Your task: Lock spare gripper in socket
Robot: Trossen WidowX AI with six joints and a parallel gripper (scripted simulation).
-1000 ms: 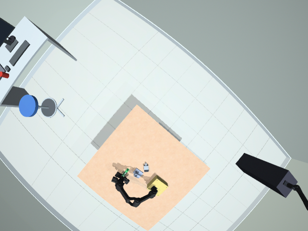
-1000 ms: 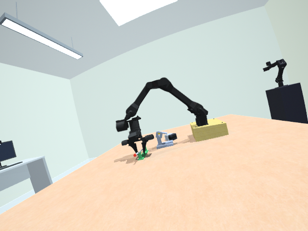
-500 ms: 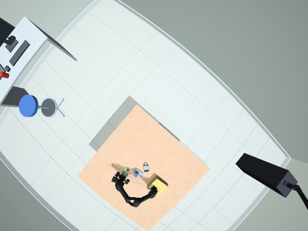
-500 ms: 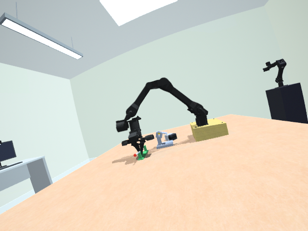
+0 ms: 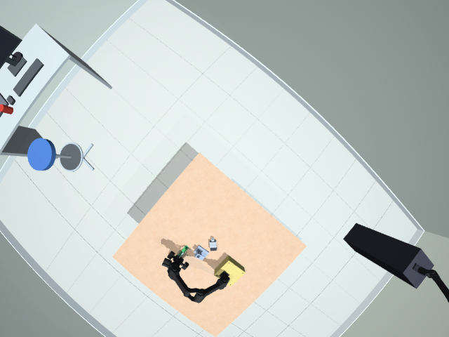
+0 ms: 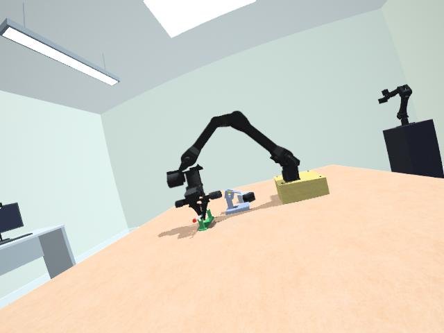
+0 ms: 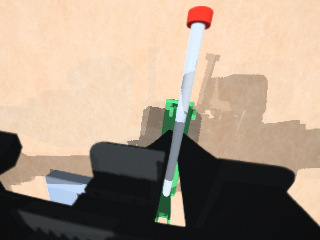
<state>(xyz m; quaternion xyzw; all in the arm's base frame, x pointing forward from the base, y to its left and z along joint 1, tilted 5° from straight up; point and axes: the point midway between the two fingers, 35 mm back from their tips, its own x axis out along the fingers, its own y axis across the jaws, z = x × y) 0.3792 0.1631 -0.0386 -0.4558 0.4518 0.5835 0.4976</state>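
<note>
Now: gripper tip 4 cm to the left of the green stand, 1 cm short of it and 1 cm above it. Also, from my gripper tip: mount 15 cm to the right, 10 cm behind, 2 cm above; spare gripper 29 cm to the right, 13 cm behind, 1 cm below.
</note>
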